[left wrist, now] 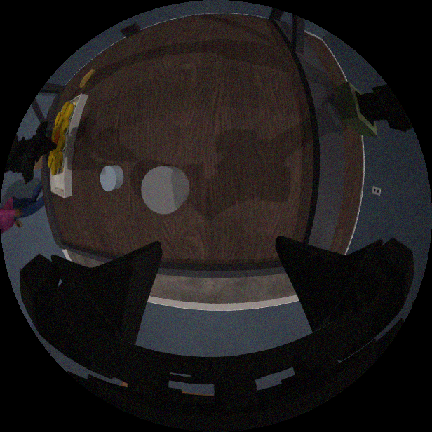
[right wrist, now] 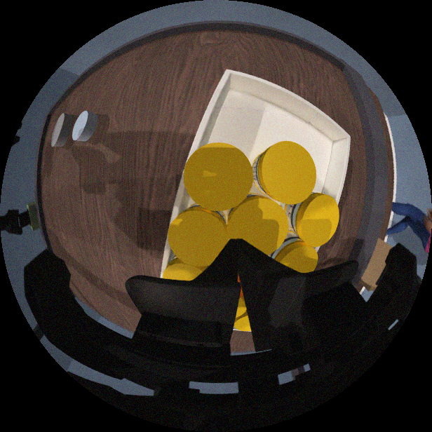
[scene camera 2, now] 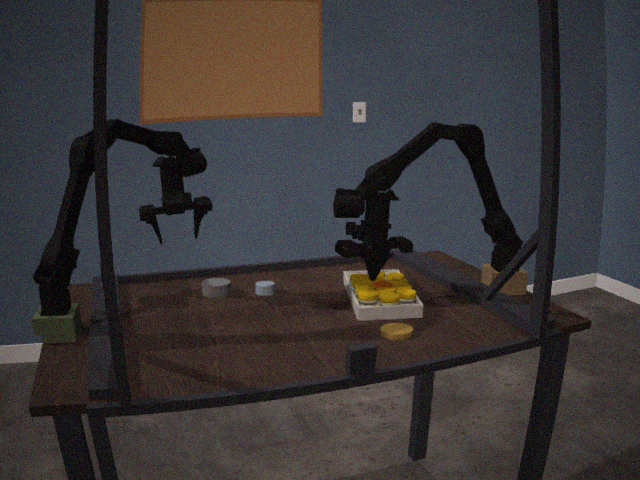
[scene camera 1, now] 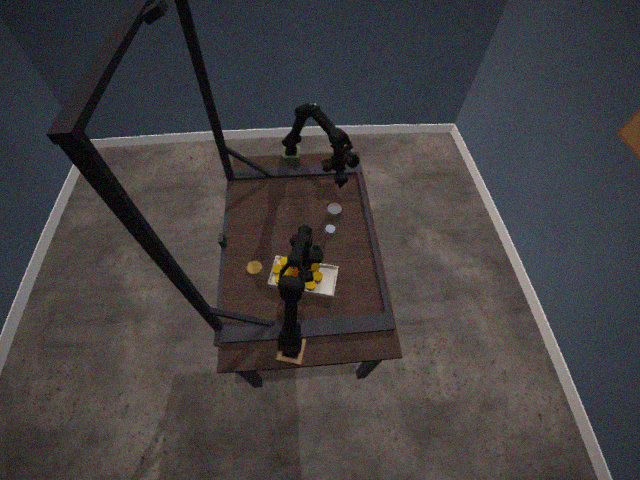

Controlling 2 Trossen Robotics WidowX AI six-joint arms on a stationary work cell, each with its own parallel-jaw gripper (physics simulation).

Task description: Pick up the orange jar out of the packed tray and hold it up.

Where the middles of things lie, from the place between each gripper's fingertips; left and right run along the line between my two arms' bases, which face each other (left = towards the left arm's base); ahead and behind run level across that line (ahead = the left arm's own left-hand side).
I see my right gripper 6 cm above the tray (right wrist: 250, 123) and 2 cm to the left of it. From my right hand the other things lie so: grey disc (left wrist: 164, 188) (36 cm to the left, 16 cm ahead, 3 cm below).
My left gripper is now 20 mm past the grey disc, 90 mm to the left of it and 120 mm above it. From my left hand the other things lie so: tray 190 mm behind, 470 mm to the right, 150 mm below.
